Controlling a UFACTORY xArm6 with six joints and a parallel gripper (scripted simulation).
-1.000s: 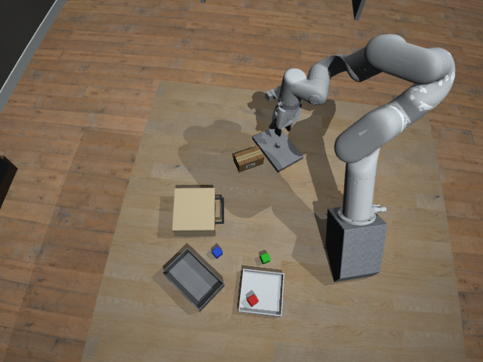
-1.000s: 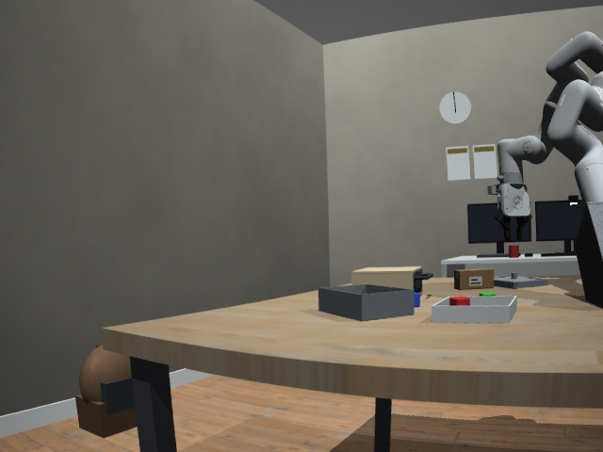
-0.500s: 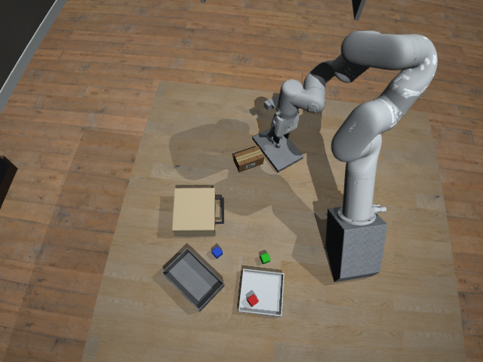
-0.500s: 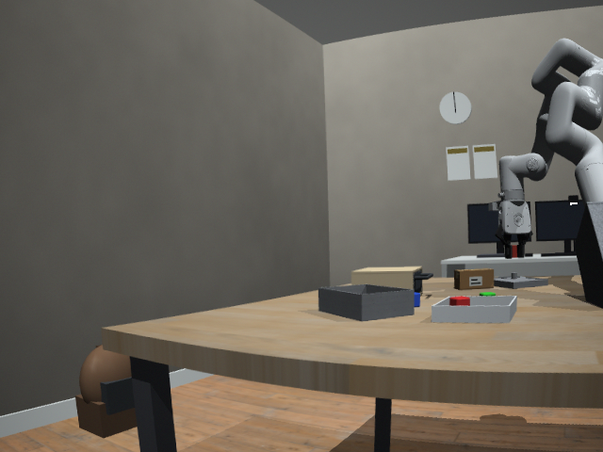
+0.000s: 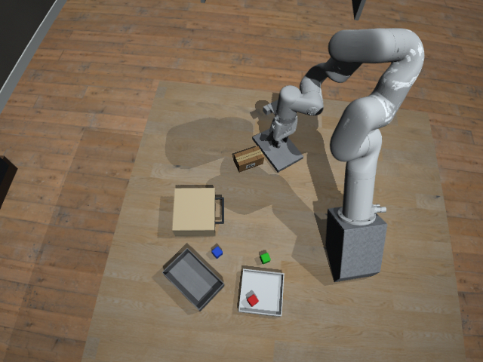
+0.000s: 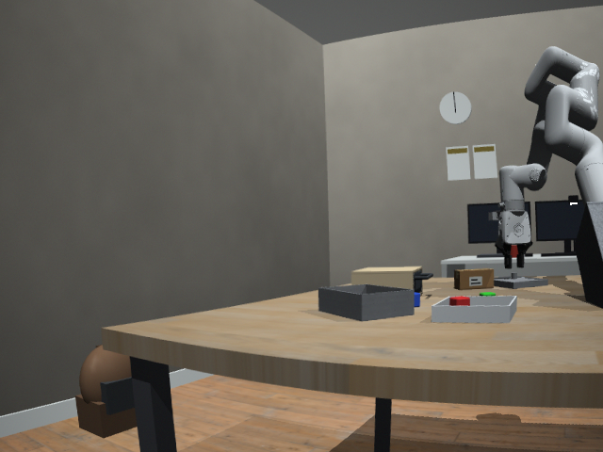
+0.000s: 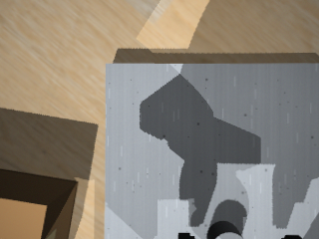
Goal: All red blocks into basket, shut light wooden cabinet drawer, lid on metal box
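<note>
The grey lid lies 6 cm below my hand. From my hand the other things lie so: light wooden cabinet: 32 cm ahead, 31 cm to the left, 3 cm below; brown cardboard box: 12 cm ahead, 7 cm to the left, 4 cm below; drawer: 31 cm ahead, 31 cm to the left, 4 cm below.
</note>
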